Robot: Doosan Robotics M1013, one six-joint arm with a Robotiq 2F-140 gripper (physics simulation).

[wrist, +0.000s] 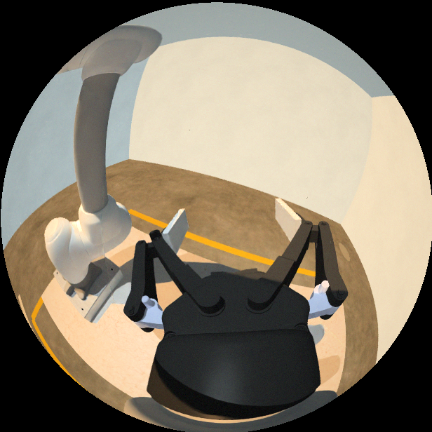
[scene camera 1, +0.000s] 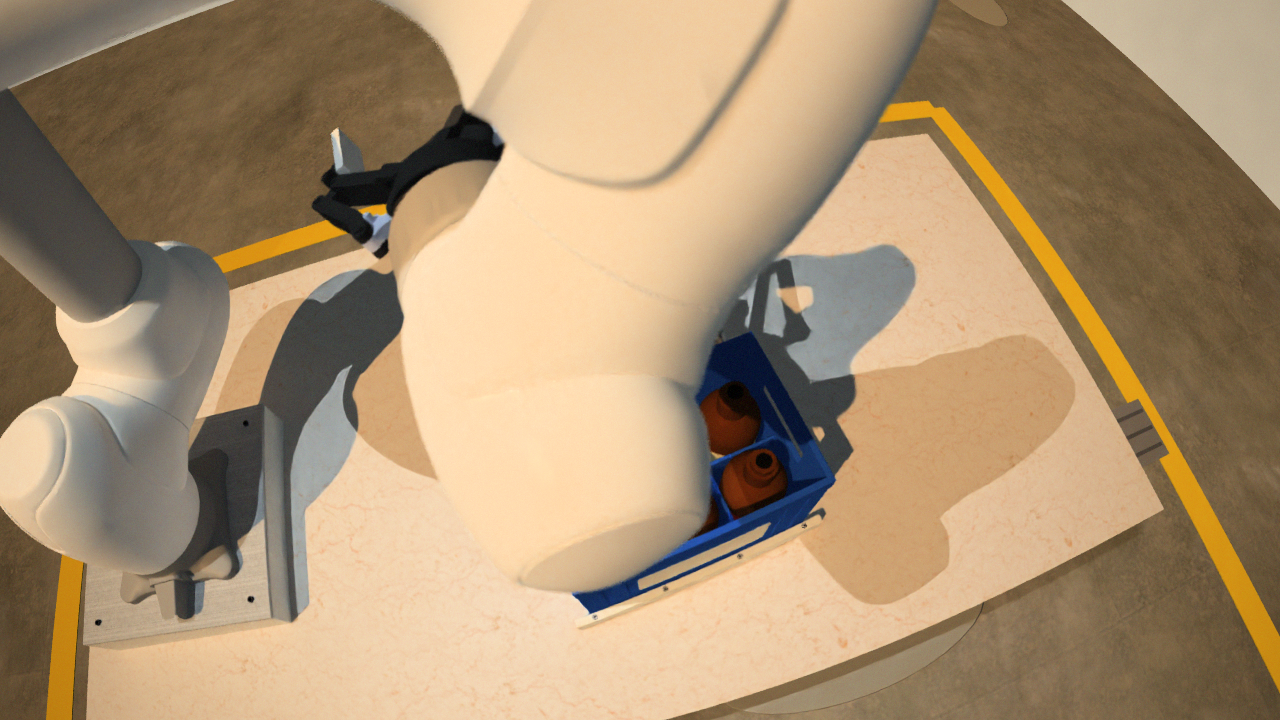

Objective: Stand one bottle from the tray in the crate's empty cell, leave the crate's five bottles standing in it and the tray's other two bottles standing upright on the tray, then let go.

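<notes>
The blue crate stands on the table, largely hidden by the arm in the scene view. Inside its visible end stand a brown bottle and another brown bottle, both upright with dark open necks. A sliver of a third bottle shows beside the arm. The crate's other cells are hidden, so its empty cell cannot be made out. The tray and its bottles do not show in either view. My gripper is open with nothing between its fingers, up and to the left of the crate in the scene view, pointing sideways.
The arm's large pale links hang over the middle of the table and cover part of the crate. The arm's base stands on a metal plate at the left. A pale strip runs along the crate's near side.
</notes>
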